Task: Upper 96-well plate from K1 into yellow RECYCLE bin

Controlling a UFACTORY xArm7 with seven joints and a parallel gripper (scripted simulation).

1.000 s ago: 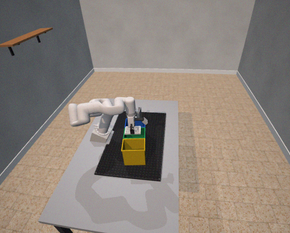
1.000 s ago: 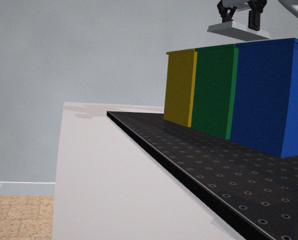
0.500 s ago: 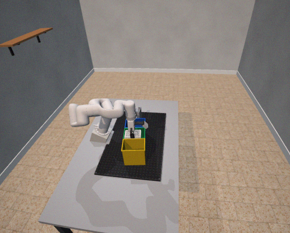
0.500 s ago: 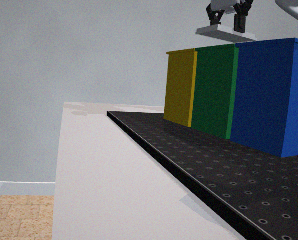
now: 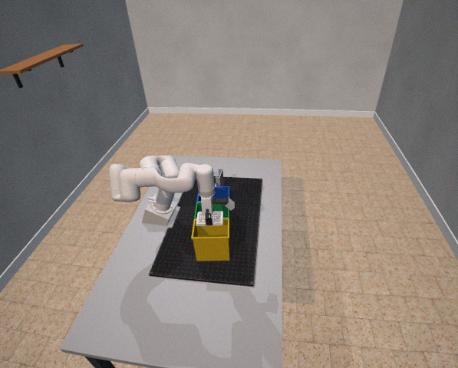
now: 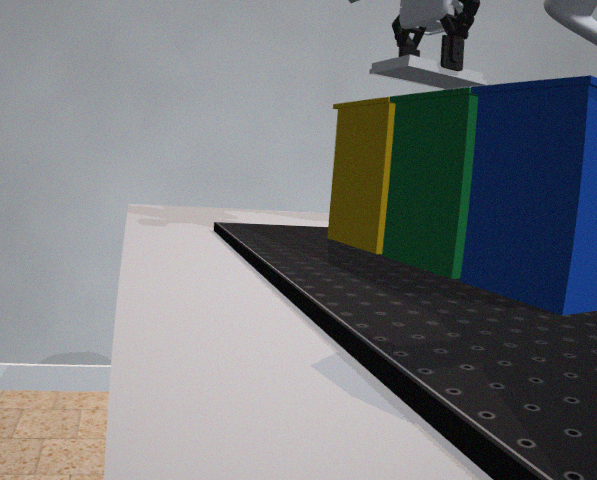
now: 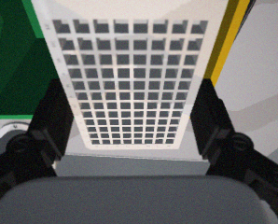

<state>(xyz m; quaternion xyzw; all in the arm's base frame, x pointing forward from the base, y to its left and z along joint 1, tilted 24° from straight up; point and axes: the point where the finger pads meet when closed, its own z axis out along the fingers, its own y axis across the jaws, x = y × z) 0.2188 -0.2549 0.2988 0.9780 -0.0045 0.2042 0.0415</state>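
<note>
My gripper is now 15 cm above the yellow bin and 2 cm to the left of it. From my hand the other things lie so: plate 1 cm below; then green bin 15 cm below, 11 cm to the left; then blue bin 25 cm to the left, 15 cm below, 1 cm ahead.
</note>
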